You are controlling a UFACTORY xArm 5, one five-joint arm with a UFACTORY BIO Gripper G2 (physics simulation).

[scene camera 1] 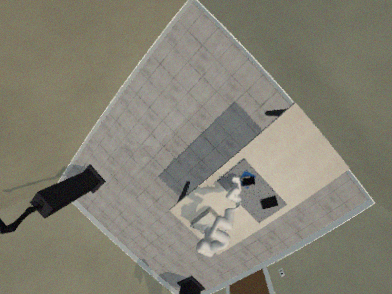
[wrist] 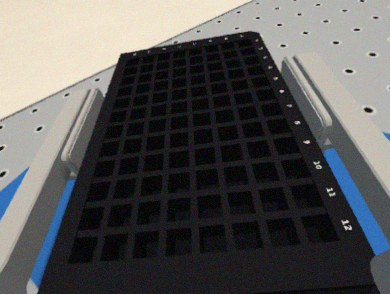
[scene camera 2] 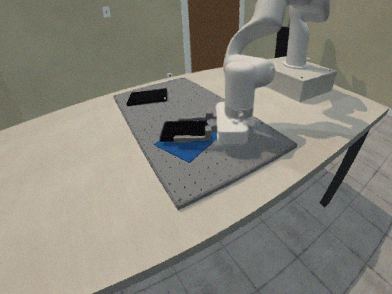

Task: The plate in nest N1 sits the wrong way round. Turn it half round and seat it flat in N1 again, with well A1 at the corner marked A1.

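A black well plate [scene camera 1: 248,181] [scene camera 2: 182,131] [wrist: 200,150] is held level over the blue pad [scene camera 1: 247,174] [scene camera 2: 190,154] [wrist: 356,200]; whether it touches the pad I cannot tell. My gripper [scene camera 1: 244,181] [scene camera 2: 187,130] [wrist: 195,95] is shut on the plate's two long sides. In the wrist view the column numbers run down the plate's right edge, with 12 near me. The row letters lie along the far edge, and the far right corner is cut. The black nest [scene camera 1: 269,202] [scene camera 2: 146,97] stands apart from the plate, with a small white mark at one corner; its label is not readable.
The grey perforated board [scene camera 1: 255,202] [scene camera 2: 235,162] [wrist: 345,42] bears the nest and the blue pad. It lies on the cream table [scene camera 1: 310,150] [scene camera 2: 70,190]. The arm's boxy base [scene camera 2: 302,85] stands on the table, behind and right of the board in scene camera 2.
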